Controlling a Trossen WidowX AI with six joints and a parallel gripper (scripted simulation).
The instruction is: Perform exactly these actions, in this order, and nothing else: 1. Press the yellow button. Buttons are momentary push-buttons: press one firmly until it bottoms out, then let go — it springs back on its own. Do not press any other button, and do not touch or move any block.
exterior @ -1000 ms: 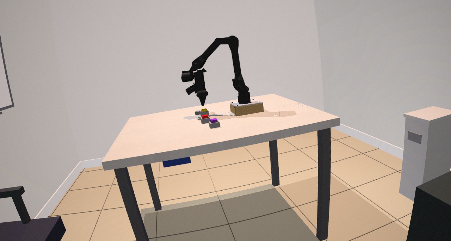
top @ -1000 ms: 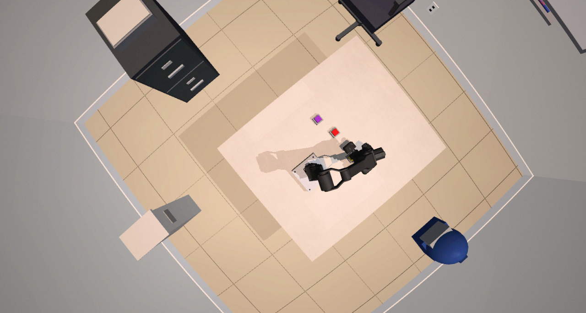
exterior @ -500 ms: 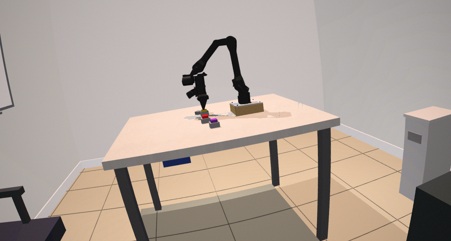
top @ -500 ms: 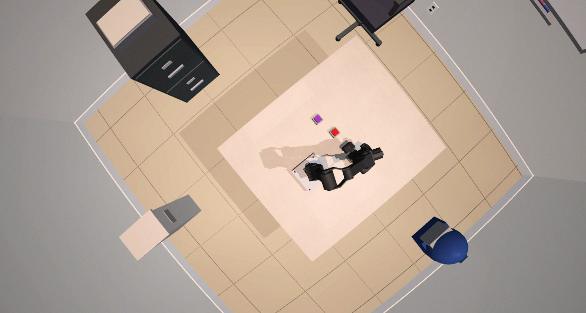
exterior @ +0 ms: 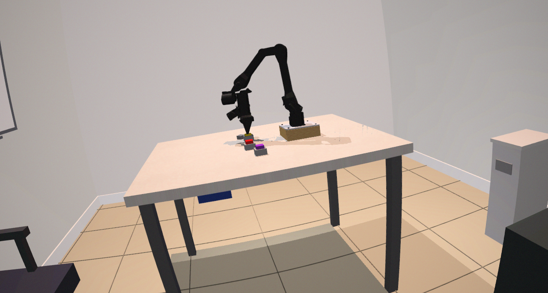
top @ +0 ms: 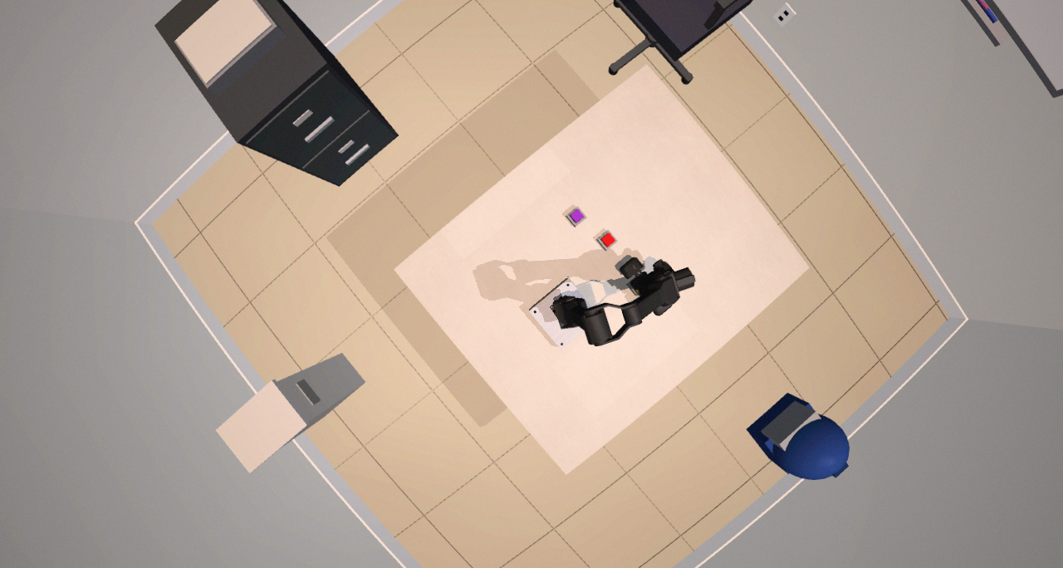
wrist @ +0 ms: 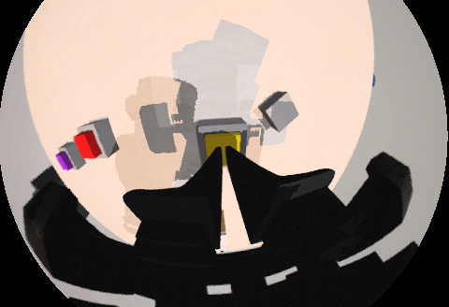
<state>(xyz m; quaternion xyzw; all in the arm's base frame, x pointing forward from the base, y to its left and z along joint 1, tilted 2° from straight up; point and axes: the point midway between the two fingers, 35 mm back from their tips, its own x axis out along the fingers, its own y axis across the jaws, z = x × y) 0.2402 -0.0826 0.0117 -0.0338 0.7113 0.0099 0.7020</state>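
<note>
Now: gripper tip 10 mm above the yellow button. The rest, counted from my gripper tip: purple button (300 mm to the left, 30 mm behind); then red button (180 mm to the left); then small grey block (70 mm to the right, 30 mm ahead, 20 mm below).
</note>
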